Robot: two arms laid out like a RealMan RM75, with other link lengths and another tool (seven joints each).
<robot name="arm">
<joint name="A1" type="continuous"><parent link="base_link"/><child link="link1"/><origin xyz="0 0 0.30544" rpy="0 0 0"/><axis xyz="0 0 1"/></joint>
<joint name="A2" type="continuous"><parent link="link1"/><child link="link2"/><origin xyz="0 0 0" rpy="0 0 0"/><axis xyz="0 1 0"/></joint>
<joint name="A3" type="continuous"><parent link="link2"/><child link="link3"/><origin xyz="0 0 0.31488" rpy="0 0 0"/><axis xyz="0 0 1"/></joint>
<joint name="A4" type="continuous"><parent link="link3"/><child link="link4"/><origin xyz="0 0 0" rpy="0 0 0"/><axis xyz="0 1 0"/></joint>
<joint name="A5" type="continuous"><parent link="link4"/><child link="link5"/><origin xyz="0 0 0.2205" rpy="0 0 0"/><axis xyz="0 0 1"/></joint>
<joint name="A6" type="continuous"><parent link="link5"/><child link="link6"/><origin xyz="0 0 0" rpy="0 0 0"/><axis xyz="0 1 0"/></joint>
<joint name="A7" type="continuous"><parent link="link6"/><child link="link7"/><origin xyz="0 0 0.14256" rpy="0 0 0"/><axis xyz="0 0 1"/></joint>
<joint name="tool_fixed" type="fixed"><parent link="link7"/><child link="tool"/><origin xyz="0.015 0.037 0.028" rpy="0 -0.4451 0.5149"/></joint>
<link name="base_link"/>
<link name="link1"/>
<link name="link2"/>
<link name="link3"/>
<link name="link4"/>
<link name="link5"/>
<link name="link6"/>
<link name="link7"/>
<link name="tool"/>
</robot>
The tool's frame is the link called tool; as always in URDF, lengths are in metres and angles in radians. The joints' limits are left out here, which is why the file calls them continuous.
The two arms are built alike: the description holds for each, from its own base.
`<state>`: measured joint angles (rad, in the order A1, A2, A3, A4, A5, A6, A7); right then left.
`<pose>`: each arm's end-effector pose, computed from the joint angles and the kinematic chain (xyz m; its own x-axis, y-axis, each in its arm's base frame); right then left.
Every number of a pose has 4 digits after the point.
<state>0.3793 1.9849 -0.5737 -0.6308 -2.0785 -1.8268 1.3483 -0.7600 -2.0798 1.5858 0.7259 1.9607 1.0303 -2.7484</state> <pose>0.3522 0.2590 0.0524 0.1666 -0.5976 -0.7843 -0.8128 -0.5336 0.2339 -0.1691 0.4204 -0.1003 0.6988 0.6138 -0.3674 0.6070 -0.7805 -0.1494</pose>
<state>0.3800 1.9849 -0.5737 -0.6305 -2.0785 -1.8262 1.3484 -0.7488 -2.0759 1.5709 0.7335 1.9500 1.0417 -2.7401</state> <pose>0.3521 0.2593 0.0524 0.1668 -0.5974 -0.7844 -0.8127 -0.5337 0.2337 -0.1707 0.4205 -0.0955 0.7002 0.6205 -0.3532 0.6157 -0.7752 -0.1414</pose>
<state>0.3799 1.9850 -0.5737 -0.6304 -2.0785 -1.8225 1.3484 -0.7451 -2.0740 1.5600 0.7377 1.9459 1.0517 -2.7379</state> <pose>0.3525 0.2598 0.0522 0.1672 -0.5960 -0.7854 -0.8143 -0.5326 0.2309 -0.1706 0.4208 -0.0927 0.7007 0.6238 -0.3462 0.6208 -0.7723 -0.1350</pose>
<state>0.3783 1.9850 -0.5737 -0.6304 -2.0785 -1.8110 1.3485 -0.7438 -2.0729 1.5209 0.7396 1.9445 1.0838 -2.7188</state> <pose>0.3540 0.2608 0.0517 0.1682 -0.5918 -0.7883 -0.8198 -0.5280 0.2215 -0.1693 0.4216 -0.0862 0.7082 0.6220 -0.3340 0.6236 -0.7729 -0.1170</pose>
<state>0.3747 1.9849 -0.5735 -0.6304 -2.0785 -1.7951 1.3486 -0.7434 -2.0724 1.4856 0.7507 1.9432 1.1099 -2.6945</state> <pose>0.3566 0.2616 0.0511 0.1689 -0.5861 -0.7925 -0.8281 -0.5204 0.2083 -0.1653 0.4231 -0.0795 0.7257 0.6107 -0.3168 0.6132 -0.7830 -0.1048</pose>
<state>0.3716 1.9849 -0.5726 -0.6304 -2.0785 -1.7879 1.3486 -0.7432 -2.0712 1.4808 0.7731 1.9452 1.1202 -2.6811</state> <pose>0.3582 0.2616 0.0509 0.1680 -0.5832 -0.7948 -0.8327 -0.5155 0.2023 -0.1598 0.4232 -0.0762 0.7458 0.5887 -0.3118 0.5888 -0.8014 -0.1049</pose>
